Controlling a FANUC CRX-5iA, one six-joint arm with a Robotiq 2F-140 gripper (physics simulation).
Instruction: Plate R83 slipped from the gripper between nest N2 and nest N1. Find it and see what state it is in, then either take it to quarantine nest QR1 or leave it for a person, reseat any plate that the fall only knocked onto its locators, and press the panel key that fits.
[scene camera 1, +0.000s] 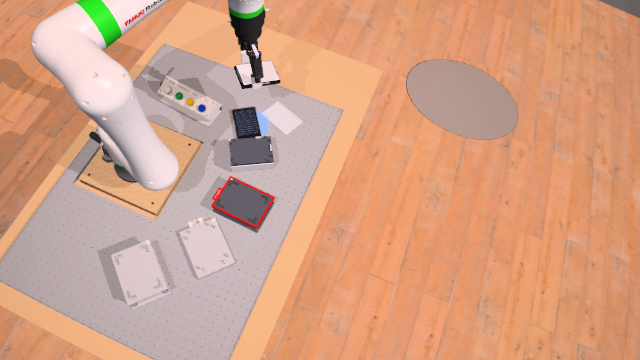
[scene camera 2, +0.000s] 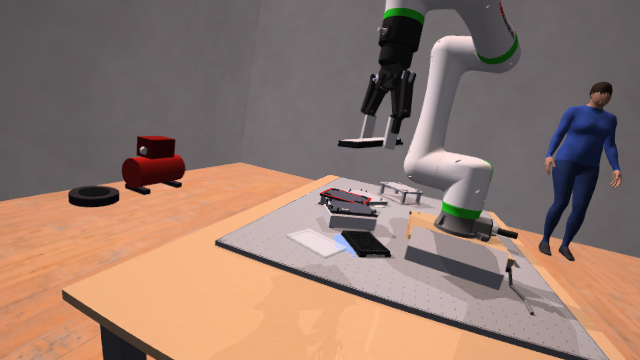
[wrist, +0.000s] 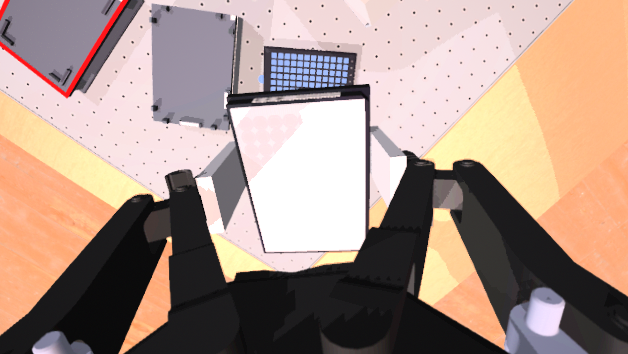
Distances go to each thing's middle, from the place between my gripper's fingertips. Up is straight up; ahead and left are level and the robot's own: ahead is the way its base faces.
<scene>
Right now the clear lid (scene camera 2: 313, 241) is 70 mm ahead of my hand, 80 mm to the left of it and 250 mm below it. From my hand the other things lie so: station N2 (scene camera 1: 207, 249): 150 mm ahead, 470 mm to the right, 250 mm below.
</scene>
